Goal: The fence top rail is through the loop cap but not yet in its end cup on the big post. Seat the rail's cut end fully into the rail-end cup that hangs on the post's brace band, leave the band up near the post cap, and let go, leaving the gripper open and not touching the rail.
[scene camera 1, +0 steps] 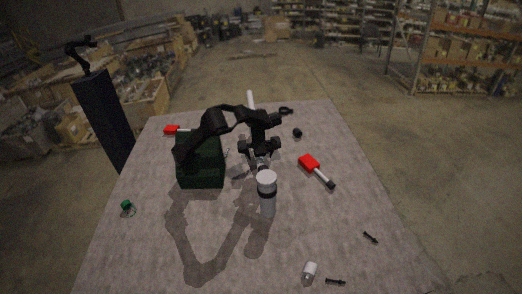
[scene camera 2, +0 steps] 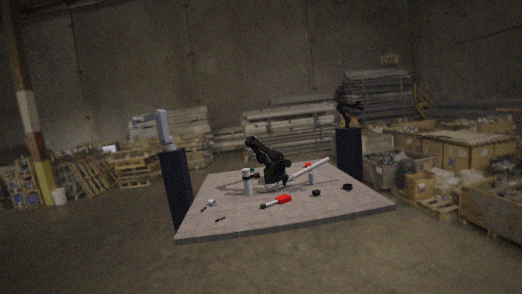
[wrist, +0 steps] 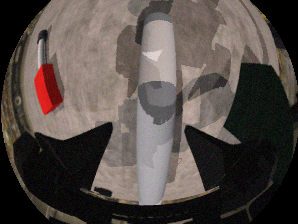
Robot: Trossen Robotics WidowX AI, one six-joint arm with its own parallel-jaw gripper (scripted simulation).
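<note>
My gripper [wrist: 149, 127] is open, and it's holding nothing. There's a top rail [wrist: 156, 89] here as well.
</note>
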